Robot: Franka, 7 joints.
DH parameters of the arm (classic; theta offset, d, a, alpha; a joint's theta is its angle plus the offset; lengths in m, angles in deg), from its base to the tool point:
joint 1: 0 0.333 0 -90
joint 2: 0 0 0 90
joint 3: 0 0.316 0.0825 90
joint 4: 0 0 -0.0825 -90
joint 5: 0 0.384 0 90
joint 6: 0 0 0.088 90
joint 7: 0 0.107 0 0
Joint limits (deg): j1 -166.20..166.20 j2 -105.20..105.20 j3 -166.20..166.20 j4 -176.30..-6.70 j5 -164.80..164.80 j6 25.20..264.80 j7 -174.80..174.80
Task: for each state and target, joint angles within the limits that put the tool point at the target. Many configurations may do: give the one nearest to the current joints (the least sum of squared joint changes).
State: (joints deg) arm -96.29 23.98 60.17 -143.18 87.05 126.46 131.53
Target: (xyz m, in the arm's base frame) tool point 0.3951 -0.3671 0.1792
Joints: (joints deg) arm -95.92 38.45 48.63 -125.37 88.18 131.28 131.53
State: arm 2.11 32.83 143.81 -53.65 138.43 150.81 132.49
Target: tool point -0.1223 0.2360 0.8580
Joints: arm -2.34 56.06 160.37 -106.73 147.41 178.96 132.49
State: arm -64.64 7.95 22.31 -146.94 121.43 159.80 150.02
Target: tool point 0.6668 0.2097 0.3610
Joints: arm -20.29 35.26 45.02 -95.82 120.75 143.09 150.02
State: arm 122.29 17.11 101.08 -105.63 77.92 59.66 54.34
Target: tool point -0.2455 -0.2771 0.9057
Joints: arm 123.18 25.23 116.78 -78.07 87.77 61.76 54.34
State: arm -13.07 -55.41 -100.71 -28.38 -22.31 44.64 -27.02
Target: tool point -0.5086 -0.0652 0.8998
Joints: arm -18.27 -33.79 -95.73 -14.42 -21.28 72.31 -27.02
